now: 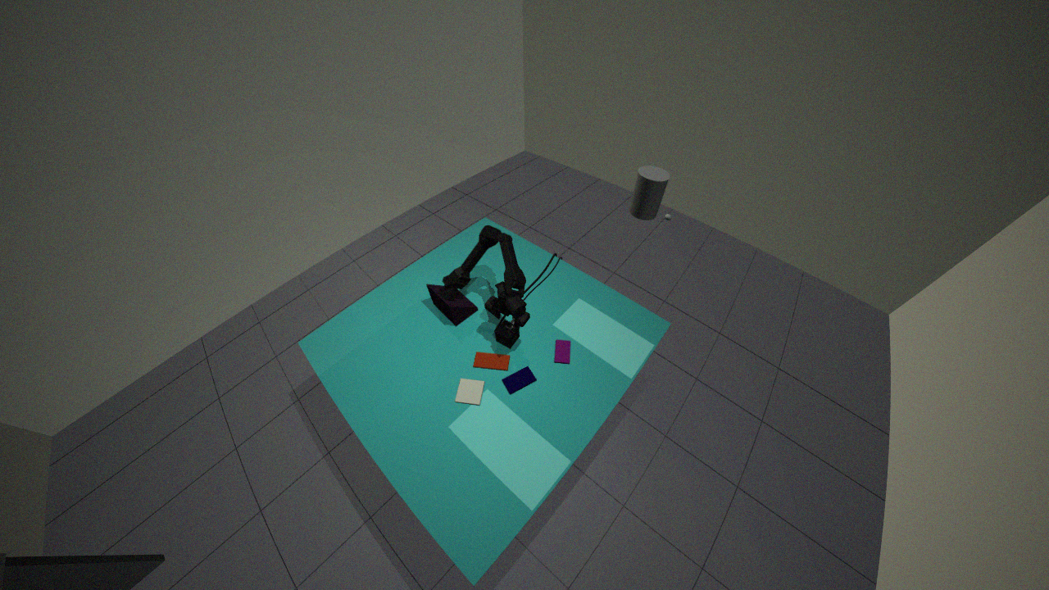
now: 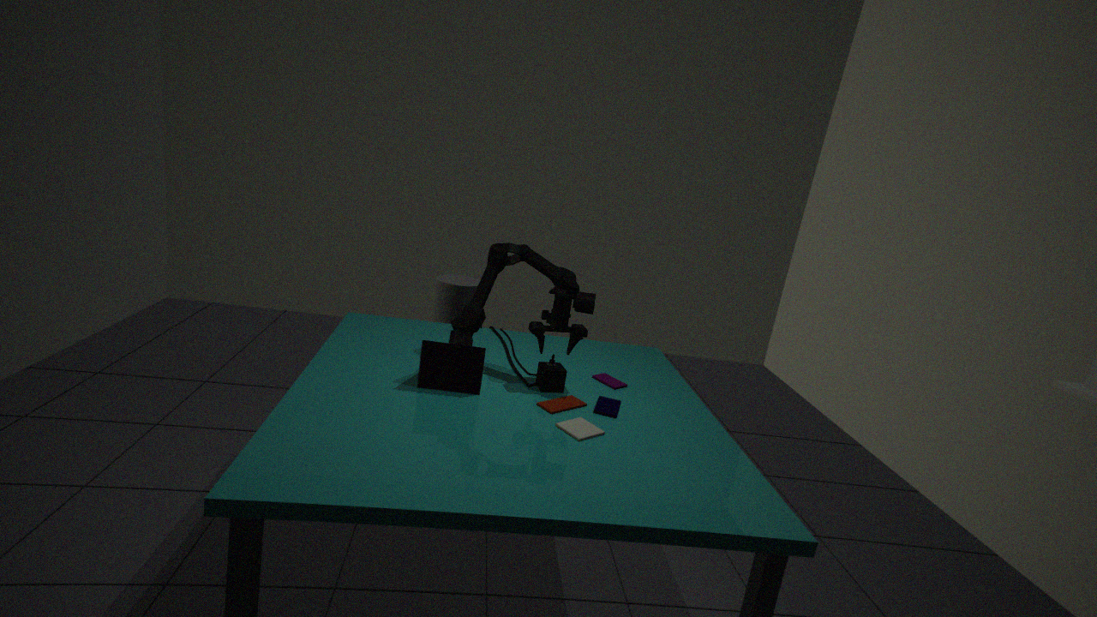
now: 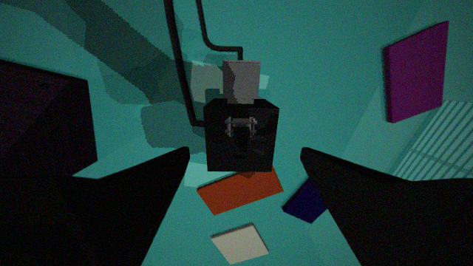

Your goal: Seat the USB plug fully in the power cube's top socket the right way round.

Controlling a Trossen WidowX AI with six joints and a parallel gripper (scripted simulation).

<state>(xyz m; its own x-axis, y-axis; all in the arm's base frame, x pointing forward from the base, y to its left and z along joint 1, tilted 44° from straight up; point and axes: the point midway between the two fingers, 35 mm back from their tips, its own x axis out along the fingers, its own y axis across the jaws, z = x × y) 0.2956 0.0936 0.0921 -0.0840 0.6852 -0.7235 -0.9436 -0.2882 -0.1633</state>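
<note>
The USB plug lies 20 mm below my gripper tip. From my gripper tip the other things lie so: pale socket: 50 mm below, 10 mm to the left; dark blue card: 190 mm ahead, 110 mm below, 100 mm to the right; orange card: 130 mm to the right, 110 mm below, 50 mm ahead.
</note>
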